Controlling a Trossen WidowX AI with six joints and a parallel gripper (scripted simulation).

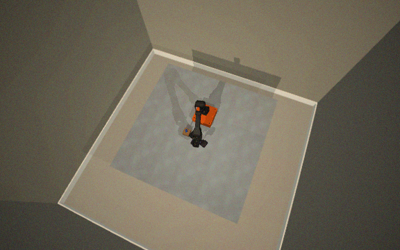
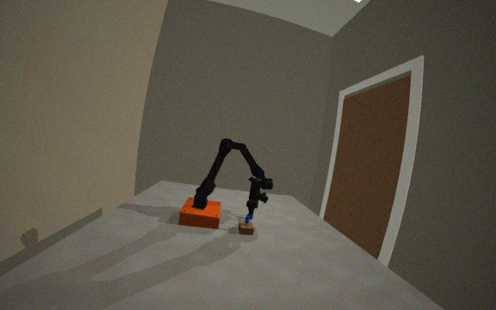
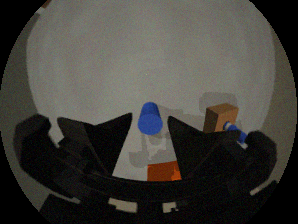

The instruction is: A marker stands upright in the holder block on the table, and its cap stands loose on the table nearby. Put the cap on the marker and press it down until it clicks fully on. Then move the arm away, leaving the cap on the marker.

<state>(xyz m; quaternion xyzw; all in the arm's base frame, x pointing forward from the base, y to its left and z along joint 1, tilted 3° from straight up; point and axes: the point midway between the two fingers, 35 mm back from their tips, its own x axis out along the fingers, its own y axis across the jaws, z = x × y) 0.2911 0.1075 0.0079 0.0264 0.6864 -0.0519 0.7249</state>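
The blue cap lies 1 cm below my gripper tip. Round my gripper tip: brown holder block (3 cm behind, 16 cm to the right, 2 cm below).
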